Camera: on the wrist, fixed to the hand. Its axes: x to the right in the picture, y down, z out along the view.
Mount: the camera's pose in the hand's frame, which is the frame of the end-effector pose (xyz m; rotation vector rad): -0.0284 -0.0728 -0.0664 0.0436 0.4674 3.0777
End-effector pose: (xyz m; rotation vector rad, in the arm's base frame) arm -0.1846 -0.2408 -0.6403 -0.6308 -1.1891 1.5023
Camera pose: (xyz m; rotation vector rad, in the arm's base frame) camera -0.0892 -0.2492 -0.6037 1.3899 -0.8172 -1.1976
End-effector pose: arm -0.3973 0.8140 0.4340 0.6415 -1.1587 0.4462
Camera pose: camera -0.3151 0.8046 0.3733 1.5905 0.5318 -2.3764
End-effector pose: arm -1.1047 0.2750 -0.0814 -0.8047 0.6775 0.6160
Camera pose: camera -1.0907 0.1752 -0.0627 -0.7297 -1.3299 -1.9833
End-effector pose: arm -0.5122 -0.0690 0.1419 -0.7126 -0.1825 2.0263
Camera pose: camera -0.4107 -0.0632 0.1282 0.4199 -0.7934 -0.9382
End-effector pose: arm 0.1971 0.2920 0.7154 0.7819 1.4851 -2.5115
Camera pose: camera 0.2203 0.3810 0.7607 1.3453 -0.5498 0.1750
